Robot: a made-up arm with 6 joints. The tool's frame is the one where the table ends. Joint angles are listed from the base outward.
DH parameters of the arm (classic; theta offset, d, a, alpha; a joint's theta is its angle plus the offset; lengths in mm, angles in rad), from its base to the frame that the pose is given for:
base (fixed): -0.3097 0 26.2 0
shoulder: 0.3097 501 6 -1.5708
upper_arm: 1.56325 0 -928 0
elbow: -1.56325 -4 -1 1.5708
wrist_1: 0 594 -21 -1.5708
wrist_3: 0 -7 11 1.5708
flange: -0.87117 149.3 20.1 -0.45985
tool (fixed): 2.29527 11.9 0 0
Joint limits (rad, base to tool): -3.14..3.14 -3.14..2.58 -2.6..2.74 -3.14..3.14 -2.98..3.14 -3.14..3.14
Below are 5 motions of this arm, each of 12 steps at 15 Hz.
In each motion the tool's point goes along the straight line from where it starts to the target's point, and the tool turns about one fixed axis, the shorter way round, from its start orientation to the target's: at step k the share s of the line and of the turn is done. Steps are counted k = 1, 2, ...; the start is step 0. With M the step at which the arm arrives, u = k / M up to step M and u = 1 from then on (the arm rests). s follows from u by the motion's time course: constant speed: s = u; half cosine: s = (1 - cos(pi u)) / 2; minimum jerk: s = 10 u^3 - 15 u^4 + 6 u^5.
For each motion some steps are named. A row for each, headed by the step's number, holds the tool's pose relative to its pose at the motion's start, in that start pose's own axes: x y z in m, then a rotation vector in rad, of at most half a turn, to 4 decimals.
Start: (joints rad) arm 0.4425 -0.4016 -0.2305 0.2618 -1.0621 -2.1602
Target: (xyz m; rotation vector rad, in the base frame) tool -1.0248 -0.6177 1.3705 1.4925 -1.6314 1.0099
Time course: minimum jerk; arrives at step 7
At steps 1, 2, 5, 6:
1: -0.0106 -0.0020 0.0063 0.0132 -0.0086 0.0124
2: -0.0661 -0.0122 0.0395 0.0819 -0.0535 0.0771
5: -0.3906 -0.0723 0.2334 0.4840 -0.3161 0.4555
6: -0.4461 -0.0826 0.2666 0.5527 -0.3610 0.5202

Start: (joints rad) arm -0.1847 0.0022 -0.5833 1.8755 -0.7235 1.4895
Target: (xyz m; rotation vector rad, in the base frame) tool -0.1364 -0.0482 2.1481 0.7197 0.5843 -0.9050
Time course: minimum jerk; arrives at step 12
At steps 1, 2, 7, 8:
1: 0.0001 0.0012 -0.0004 -0.0037 0.0005 0.0007
2: 0.0005 0.0084 -0.0030 -0.0260 0.0034 0.0047
7: 0.0101 0.1547 -0.0554 -0.4782 0.0629 0.0873
8: 0.0122 0.1871 -0.0670 -0.5783 0.0761 0.1055

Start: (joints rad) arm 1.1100 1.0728 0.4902 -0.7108 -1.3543 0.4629
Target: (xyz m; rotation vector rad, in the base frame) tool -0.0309 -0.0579 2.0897 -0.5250 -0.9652 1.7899
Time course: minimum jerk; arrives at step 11
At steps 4, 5, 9, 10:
4: -0.0472 0.4658 -0.0641 -0.2493 -0.2140 -0.3424
5: -0.0763 0.7535 -0.1037 -0.4032 -0.3461 -0.5538
9: -0.1756 1.7330 -0.2385 -0.9273 -0.7961 -1.2738
10: -0.1827 1.8027 -0.2480 -0.9646 -0.8281 -1.3250

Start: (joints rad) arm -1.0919 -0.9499 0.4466 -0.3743 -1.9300 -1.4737
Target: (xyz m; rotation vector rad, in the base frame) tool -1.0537 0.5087 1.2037 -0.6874 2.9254 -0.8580
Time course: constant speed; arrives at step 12
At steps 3, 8, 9, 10, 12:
3: -0.0758 -0.1864 -0.0280 0.3322 -0.2796 -0.2930
8: -0.2021 -0.4970 -0.0746 0.8858 -0.7456 -0.7814
9: -0.2274 -0.5592 -0.0840 0.9965 -0.8388 -0.8791
10: -0.2527 -0.6213 -0.0933 1.1072 -0.9320 -0.9767
12: -0.3032 -0.7456 -0.1119 1.3286 -1.1184 -1.1721

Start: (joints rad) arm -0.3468 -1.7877 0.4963 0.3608 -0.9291 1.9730
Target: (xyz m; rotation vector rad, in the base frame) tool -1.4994 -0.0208 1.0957 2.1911 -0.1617 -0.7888
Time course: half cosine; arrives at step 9
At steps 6, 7, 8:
6: 0.0273 0.4682 -0.4904 -0.5819 0.0824 -0.2309
7: 0.0321 0.5512 -0.5773 -0.6851 0.0970 -0.2719
8: 0.0353 0.6054 -0.6341 -0.7524 0.1065 -0.2986

